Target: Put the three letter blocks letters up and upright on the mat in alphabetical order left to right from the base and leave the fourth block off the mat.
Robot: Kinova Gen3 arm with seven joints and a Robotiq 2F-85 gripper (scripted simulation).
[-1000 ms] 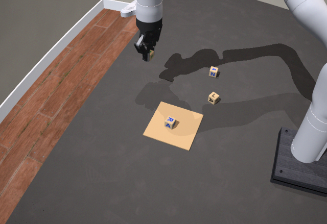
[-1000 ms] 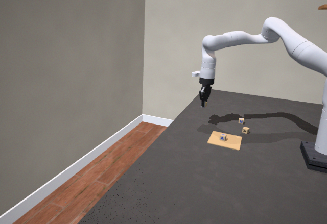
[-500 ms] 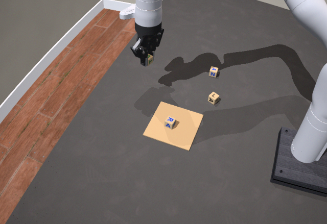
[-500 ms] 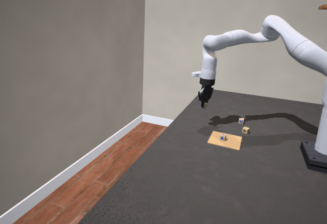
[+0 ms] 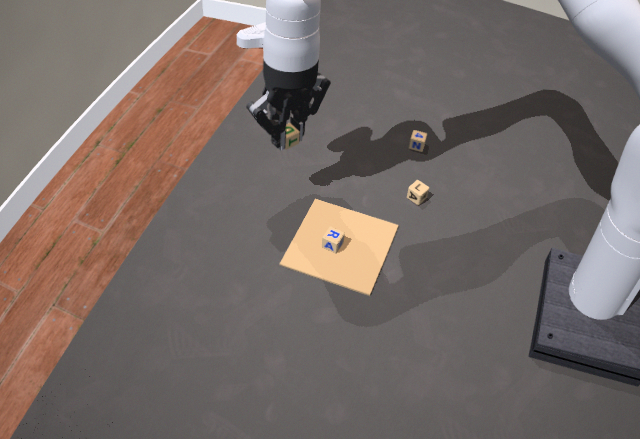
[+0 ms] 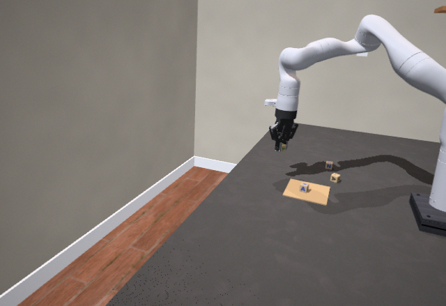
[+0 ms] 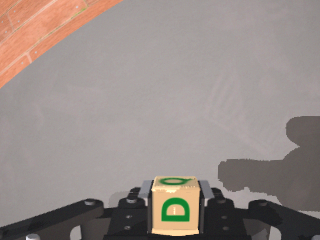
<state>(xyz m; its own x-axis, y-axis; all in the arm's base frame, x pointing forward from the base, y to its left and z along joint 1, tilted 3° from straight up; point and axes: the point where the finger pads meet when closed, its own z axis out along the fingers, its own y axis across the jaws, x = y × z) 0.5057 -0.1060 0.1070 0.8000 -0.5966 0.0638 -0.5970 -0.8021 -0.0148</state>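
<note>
The tan mat is 110 mm behind my hand, 90 mm to the left of it and 120 mm below it.
</note>
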